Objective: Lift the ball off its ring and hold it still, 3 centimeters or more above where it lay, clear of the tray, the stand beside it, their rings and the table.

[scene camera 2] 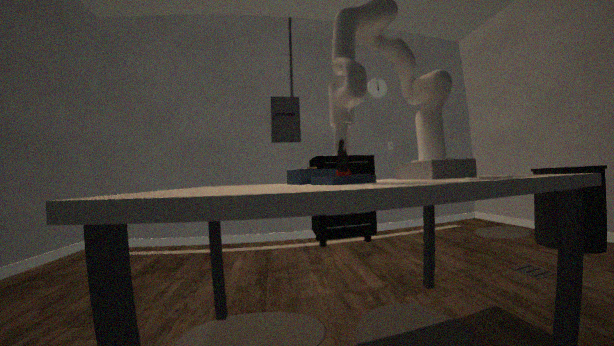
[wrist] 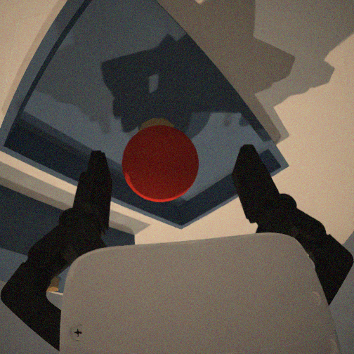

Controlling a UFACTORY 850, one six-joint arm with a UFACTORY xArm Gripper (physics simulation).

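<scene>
The red ball [scene camera 2: 344, 173] [wrist: 160, 162] sits inside the blue tray [scene camera 2: 361, 179] [wrist: 235, 196], near one corner. A tan edge of its ring [wrist: 157, 121] shows beside the ball in the wrist view; the rest is hidden under it. My gripper [scene camera 2: 343, 167] [wrist: 173, 162] is open and empty. In the wrist view its fingers stand wide apart, with the ball between their lines, nearer the left finger. In the scene view the fingers reach down close to the ball; the exact height gap cannot be told.
The blue stand [scene camera 2: 298, 176] [wrist: 14, 265] is beside the tray, with a gap between them. Part of its tan ring [wrist: 53, 286] shows behind the left finger. The robot base [scene camera 2: 452, 168] is at the right on the table [scene camera 2: 200, 210]. A dark cabinet [scene camera 2: 345, 229] stands behind the table.
</scene>
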